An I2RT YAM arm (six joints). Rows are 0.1 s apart.
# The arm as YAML. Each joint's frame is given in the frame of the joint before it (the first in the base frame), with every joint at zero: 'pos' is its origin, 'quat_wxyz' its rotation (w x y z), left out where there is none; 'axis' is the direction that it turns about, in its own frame. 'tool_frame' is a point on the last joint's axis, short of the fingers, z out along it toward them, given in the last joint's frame.
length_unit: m
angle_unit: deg
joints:
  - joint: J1
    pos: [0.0, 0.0, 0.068]
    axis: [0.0, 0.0, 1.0]
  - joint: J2
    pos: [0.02, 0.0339, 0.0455]
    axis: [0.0, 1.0, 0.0]
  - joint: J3
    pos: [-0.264, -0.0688, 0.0]
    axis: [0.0, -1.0, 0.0]
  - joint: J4
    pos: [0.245, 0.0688, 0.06]
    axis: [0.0, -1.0, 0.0]
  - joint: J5
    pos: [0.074, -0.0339, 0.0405]
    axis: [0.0, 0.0, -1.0]
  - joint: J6
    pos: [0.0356, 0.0, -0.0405]
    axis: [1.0, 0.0, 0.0]
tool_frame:
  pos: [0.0, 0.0, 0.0]
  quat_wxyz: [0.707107, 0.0, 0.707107, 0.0]
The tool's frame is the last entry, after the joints.
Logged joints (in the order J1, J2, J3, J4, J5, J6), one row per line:
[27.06, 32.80, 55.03, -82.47, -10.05, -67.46]
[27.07, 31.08, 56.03, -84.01, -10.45, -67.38]
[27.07, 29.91, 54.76, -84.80, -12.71, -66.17]
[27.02, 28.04, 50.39, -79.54, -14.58, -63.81]
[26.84, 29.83, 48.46, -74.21, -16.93, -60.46]
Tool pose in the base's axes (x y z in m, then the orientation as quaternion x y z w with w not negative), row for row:
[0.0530, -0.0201, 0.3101, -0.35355, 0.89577, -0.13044, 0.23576]
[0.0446, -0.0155, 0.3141, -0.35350, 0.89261, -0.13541, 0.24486]
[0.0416, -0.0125, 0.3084, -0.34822, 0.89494, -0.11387, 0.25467]
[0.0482, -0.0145, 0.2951, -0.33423, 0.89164, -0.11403, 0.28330]
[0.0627, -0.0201, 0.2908, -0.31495, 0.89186, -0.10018, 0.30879]
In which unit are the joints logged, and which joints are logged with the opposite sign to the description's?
The joints are logged in degrees. Opposite sign: J1.
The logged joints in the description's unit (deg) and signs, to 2 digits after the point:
[-27.06, 32.80, 55.03, -82.47, -10.05, -67.46]
[-27.07, 31.08, 56.03, -84.01, -10.45, -67.38]
[-27.07, 29.91, 54.76, -84.80, -12.71, -66.17]
[-27.02, 28.04, 50.39, -79.54, -14.58, -63.81]
[-26.84, 29.83, 48.46, -74.21, -16.93, -60.46]

